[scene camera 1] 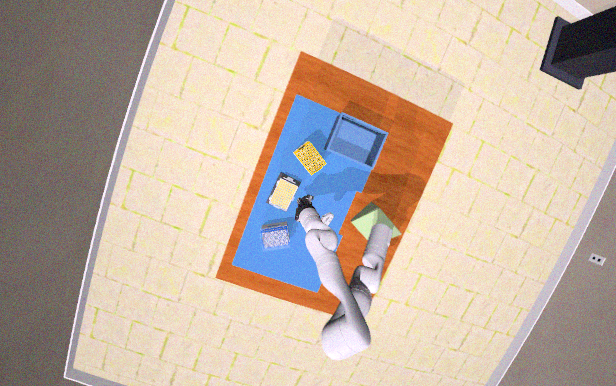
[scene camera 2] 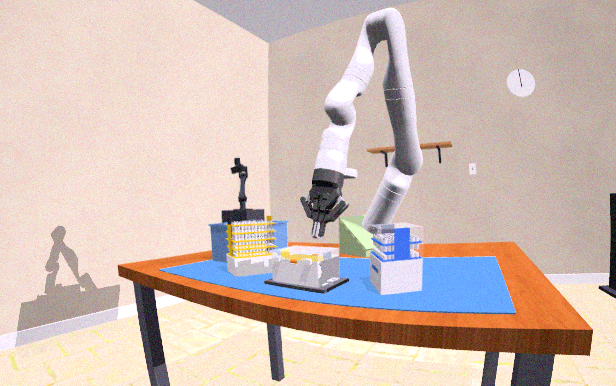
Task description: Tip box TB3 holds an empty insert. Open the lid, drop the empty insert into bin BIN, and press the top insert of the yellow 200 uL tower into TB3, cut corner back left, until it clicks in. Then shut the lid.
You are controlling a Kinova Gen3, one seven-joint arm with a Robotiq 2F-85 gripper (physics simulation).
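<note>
Tip box TB3 (scene camera 1: 284, 193) (scene camera 2: 306, 272) stands on a dark base, with a pale yellow insert under its see-through lid. The lid looks shut. The yellow 200 uL tower (scene camera 1: 310, 158) (scene camera 2: 251, 240) stands beside it, stacked in several layers on a white base. Bin BIN (scene camera 1: 379, 150) (scene camera 2: 219, 242) is a blue open box behind the tower. My gripper (scene camera 1: 304, 201) (scene camera 2: 318, 234) is shut and empty, pointing down. It hangs above the mat, to the right of TB3 in scene camera 1 and higher than the lid in scene camera 2. The cut corner is too small to tell.
A blue-banded tip tower (scene camera 1: 276, 237) (scene camera 2: 400, 274) stands on the other side of TB3. A green wedge-shaped block (scene camera 1: 366, 218) (scene camera 2: 352, 237) sits by the arm's base. The blue mat (scene camera 1: 300, 270) (scene camera 2: 460, 285) lies on the wooden table (scene camera 1: 425, 145) (scene camera 2: 545, 315).
</note>
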